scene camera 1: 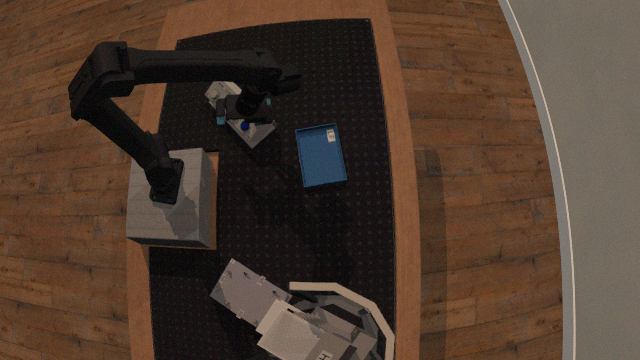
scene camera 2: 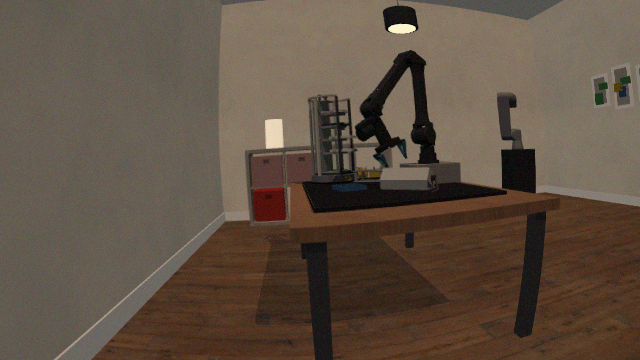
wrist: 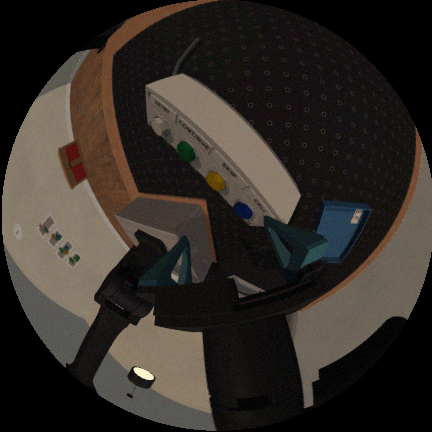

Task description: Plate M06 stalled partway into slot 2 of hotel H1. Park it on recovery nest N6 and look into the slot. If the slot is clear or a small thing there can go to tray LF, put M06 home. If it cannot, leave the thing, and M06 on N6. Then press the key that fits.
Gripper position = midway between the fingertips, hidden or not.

The gripper (scene camera 1: 237, 124) is open and touches a button box (scene camera 1: 255, 134). Further things: a plate rack (scene camera 1: 347, 318).
The gripper shows as well in the wrist view (wrist: 224, 229). The button box is seen too in scene camera 2 (scene camera 2: 418, 178) and in the wrist view (wrist: 179, 108). The plate rack shows as well in scene camera 2 (scene camera 2: 329, 165).
